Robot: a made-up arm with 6 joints.
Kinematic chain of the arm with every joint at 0, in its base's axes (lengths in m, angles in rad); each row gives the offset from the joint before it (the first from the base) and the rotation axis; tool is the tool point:
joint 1: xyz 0 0 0.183 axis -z
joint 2: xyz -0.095 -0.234 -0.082 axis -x
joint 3: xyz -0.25 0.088 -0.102 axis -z
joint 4: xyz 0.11 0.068 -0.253 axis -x
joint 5: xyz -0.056 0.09 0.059 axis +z
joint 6: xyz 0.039 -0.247 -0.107 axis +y
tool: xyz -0.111 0 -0.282
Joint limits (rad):
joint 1: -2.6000..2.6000
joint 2: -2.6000..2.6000
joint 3: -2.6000..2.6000
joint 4: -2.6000..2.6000
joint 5: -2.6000..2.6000
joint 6: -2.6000..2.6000
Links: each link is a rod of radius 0.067 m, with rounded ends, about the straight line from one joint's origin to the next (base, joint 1, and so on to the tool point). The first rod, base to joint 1, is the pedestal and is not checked.
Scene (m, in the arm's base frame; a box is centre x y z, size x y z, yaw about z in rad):
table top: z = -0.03
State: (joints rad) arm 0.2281 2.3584 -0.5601 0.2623 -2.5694 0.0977
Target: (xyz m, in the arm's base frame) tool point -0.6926 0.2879 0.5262
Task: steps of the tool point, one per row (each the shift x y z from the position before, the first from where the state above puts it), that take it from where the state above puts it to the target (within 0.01 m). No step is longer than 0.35 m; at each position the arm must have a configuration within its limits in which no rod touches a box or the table.
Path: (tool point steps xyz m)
1: -0.1600 0.2671 0.1060
2: -0.0452 0.3203 0.0704
3: 0.0745 0.3188 0.0172
4: 0.1710 0.2628 -0.0445

